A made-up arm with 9 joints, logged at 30 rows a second.
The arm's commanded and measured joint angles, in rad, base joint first. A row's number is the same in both.
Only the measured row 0 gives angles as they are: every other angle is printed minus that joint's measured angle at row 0.
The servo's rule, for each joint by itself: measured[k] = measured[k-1] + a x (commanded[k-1-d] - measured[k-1]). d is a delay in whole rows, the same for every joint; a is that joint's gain. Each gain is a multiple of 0.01, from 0.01 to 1. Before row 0 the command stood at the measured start. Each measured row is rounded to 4 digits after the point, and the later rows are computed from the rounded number. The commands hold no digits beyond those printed.
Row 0, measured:
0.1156 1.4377 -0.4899 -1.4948 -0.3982 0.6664 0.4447 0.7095 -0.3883
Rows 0 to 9, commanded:
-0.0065 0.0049 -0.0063 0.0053 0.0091 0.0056 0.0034 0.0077 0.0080
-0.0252 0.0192 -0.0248 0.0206 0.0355 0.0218 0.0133 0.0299 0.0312
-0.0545 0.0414 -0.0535 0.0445 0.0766 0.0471 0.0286 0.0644 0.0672
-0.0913 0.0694 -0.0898 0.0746 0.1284 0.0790 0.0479 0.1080 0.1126
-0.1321 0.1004 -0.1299 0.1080 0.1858 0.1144 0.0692 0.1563 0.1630
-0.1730 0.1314 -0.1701 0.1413 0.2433 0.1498 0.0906 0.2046 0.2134
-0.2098 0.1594 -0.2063 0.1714 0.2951 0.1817 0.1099 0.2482 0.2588
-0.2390 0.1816 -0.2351 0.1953 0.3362 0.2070 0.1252 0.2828 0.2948
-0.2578 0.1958 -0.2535 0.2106 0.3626 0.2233 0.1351 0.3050 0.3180
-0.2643 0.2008 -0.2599 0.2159 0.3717 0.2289 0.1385 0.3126 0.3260
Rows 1 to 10, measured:
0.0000 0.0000 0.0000 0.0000 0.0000 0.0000 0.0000 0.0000 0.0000
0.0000 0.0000 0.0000 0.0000 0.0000 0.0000 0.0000 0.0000 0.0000
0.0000 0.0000 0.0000 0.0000 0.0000 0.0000 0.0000 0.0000 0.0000
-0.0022 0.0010 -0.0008 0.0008 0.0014 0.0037 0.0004 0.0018 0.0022
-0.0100 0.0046 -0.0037 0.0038 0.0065 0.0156 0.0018 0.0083 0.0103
-0.0251 0.0120 -0.0097 0.0099 0.0170 0.0364 0.0047 0.0212 0.0262
-0.0476 0.0235 -0.0193 0.0196 0.0337 0.0645 0.0095 0.0412 0.0504
-0.0763 0.0389 -0.0326 0.0329 0.0565 0.0974 0.0161 0.0677 0.0819
-0.1092 0.0574 -0.0491 0.0492 0.0845 0.1320 0.0243 0.0992 0.1187
-0.1434 0.0778 -0.0680 0.0675 0.1161 0.1648 0.0337 0.1335 0.1579
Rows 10 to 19, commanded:
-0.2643 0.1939 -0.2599 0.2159 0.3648 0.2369 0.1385 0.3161 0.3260
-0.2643 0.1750 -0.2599 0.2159 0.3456 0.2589 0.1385 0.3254 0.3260
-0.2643 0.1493 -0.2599 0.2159 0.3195 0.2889 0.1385 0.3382 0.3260
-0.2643 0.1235 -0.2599 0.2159 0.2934 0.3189 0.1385 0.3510 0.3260
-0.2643 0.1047 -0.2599 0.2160 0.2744 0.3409 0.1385 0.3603 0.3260
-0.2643 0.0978 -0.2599 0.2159 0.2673 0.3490 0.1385 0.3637 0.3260
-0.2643 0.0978 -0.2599 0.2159 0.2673 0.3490 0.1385 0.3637 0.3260
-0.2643 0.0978 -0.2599 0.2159 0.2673 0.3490 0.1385 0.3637 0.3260
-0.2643 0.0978 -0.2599 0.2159 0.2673 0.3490 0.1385 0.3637 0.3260
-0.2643 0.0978 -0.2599 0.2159 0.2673 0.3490 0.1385 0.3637 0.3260
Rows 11 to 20, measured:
-0.1759 0.0986 -0.0881 0.0867 0.1491 0.1927 0.0438 0.1678 0.1962
-0.2037 0.1180 -0.1079 0.1053 0.1811 0.2129 0.0538 0.1994 0.2303
-0.2243 0.1346 -0.1261 0.1219 0.2097 0.2235 0.0631 0.2254 0.2571
-0.2379 0.1465 -0.1422 0.1360 0.2330 0.2323 0.0714 0.2463 0.2764
-0.2469 0.1522 -0.1563 0.1480 0.2499 0.2499 0.0788 0.2645 0.2903
-0.2528 0.1516 -0.1687 0.1582 0.2603 0.2756 0.0854 0.2815 0.3003
-0.2567 0.1460 -0.1796 0.1669 0.2653 0.3042 0.0912 0.2975 0.3075
-0.2593 0.1377 -0.1892 0.1743 0.2667 0.3284 0.0964 0.3119 0.3127
-0.2610 0.1297 -0.1977 0.1805 0.2668 0.3420 0.1010 0.3238 0.3164
-0.2621 0.1233 -0.2052 0.1858 0.2669 0.3466 0.1051 0.3330 0.3191

